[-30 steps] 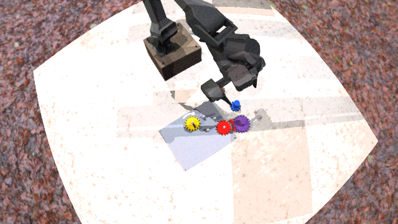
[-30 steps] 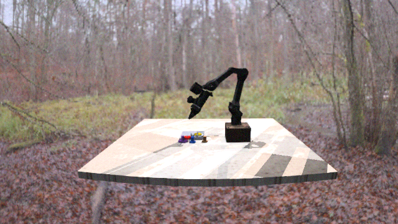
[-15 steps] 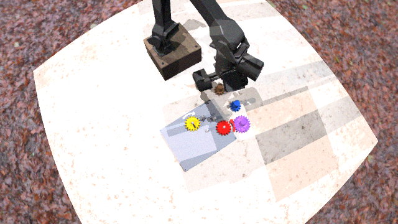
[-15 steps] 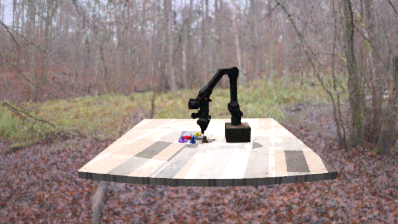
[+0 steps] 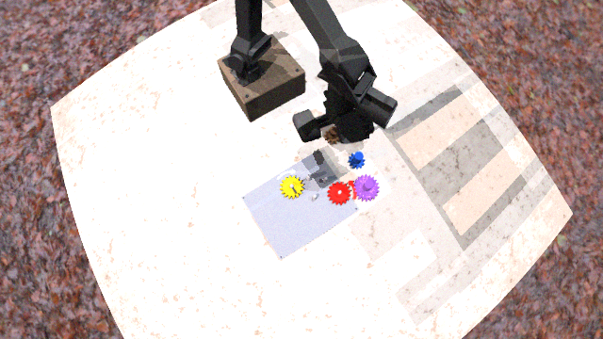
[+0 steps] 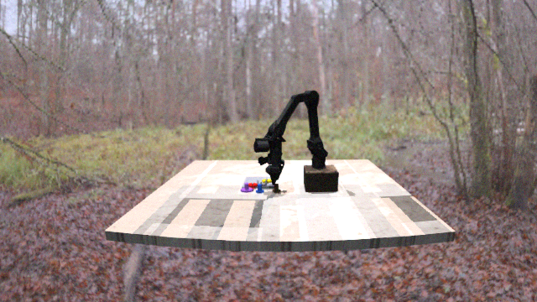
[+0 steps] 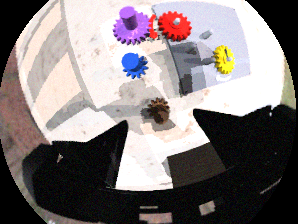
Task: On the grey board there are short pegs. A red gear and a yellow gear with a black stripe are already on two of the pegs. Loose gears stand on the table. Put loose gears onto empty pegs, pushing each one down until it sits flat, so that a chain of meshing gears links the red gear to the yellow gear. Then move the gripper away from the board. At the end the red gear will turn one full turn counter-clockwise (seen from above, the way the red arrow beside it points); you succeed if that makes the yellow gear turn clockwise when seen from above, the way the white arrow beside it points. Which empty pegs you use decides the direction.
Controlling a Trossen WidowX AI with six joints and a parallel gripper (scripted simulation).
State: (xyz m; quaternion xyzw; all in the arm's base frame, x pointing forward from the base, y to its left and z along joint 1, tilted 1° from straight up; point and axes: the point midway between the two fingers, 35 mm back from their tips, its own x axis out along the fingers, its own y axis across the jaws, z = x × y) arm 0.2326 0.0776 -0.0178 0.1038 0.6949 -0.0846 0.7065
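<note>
Right now my gripper tip is 30 mm above the small brown gear. From my gripper tip the other things lie so: red gear (110 mm ahead, 80 mm to the right, 30 mm below); then small blue gear (80 mm ahead, 30 mm below); then purple gear (140 mm ahead, 20 mm to the right, 30 mm below).
</note>
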